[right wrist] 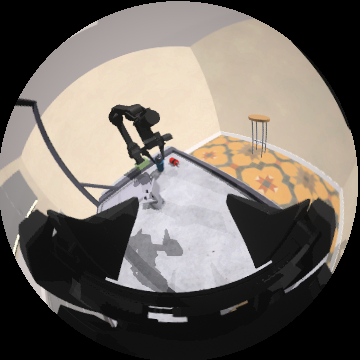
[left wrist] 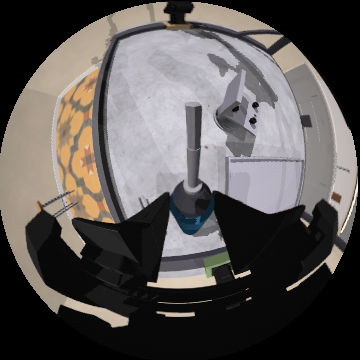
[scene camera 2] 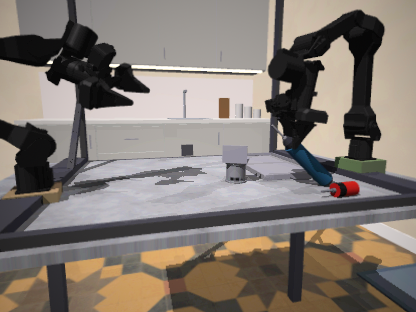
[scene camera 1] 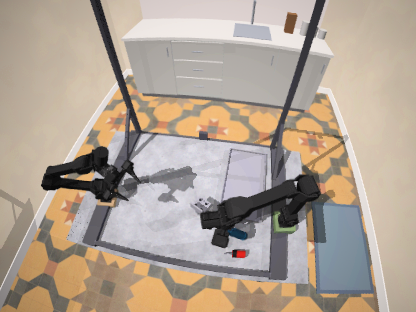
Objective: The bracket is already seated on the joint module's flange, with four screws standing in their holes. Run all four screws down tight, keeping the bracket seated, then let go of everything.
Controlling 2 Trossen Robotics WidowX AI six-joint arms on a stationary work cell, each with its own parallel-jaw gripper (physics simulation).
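Places are measured from the left arm's base along level axes (x ahead, y left, z up), in millimetres.
Where they show: left gripper, fingertip midpoint: (right wrist: pixel 159 161) (left wrist: pixel 190 195) (scene camera 2: pixel 290 147) (scene camera 1: pixel 220 227); right gripper, fingertip midpoint: (right wrist: pixel 183 200) (scene camera 2: pixel 141 97) (scene camera 1: pixel 134 191); left arm's base, origin of the base link: (right wrist: pixel 140 161) (left wrist: pixel 220 268) (scene camera 2: pixel 359 158) (scene camera 1: pixel 285 221); right arm's base, origin of the base link: (scene camera 2: pixel 35 189).
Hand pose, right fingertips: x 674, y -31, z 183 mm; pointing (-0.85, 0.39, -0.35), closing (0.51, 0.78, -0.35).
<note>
Each offset is from my right fingertips to the centre of the thing.
The pale bracket @[267 mm back, 35 mm right, 156 mm down] (scene camera 1: pixel 201 204) (scene camera 2: pixel 235 153) (left wrist: pixel 234 92) sits on the grey joint module @[267 mm back, 35 mm right, 206 mm down] (scene camera 2: pixel 235 173). Three black screw heads @[272 mm back, 10 mm right, 169 mm down] (left wrist: pixel 235 108) @[262 mm back, 59 mm right, 169 mm down] (left wrist: pixel 255 105) @[292 mm back, 39 mm right, 169 mm down] (left wrist: pixel 253 120) show on its flat part in the left wrist view; a fourth cannot be made out, nor how deep they sit. My left gripper (scene camera 2: pixel 291 142) (left wrist: pixel 190 195) is shut on the blue screwdriver @[397 mm back, 88 mm left, 148 mm down] (scene camera 1: pixel 237 233) (scene camera 2: pixel 311 165) (left wrist: pixel 191 222). It holds it tilted beside the module, apart from the screws, its handle end low near the table. My right gripper (scene camera 1: pixel 134 190) (scene camera 2: pixel 141 97) (right wrist: pixel 183 200) is open and empty, high at the picture's left.
A red driver @[434 mm back, 181 mm left, 220 mm down] (scene camera 1: pixel 240 253) (scene camera 2: pixel 345 189) (right wrist: pixel 174 161) lies near the blue one's handle. A pale flat tray @[487 mm back, 201 mm right, 230 mm down] (scene camera 1: pixel 245 170) (left wrist: pixel 265 180) lies beside the module. Dark frame posts (scene camera 1: pixel 295 70) rise at the table's back corners. The left arm's green base (scene camera 2: pixel 345 164) stands at the picture's right.
</note>
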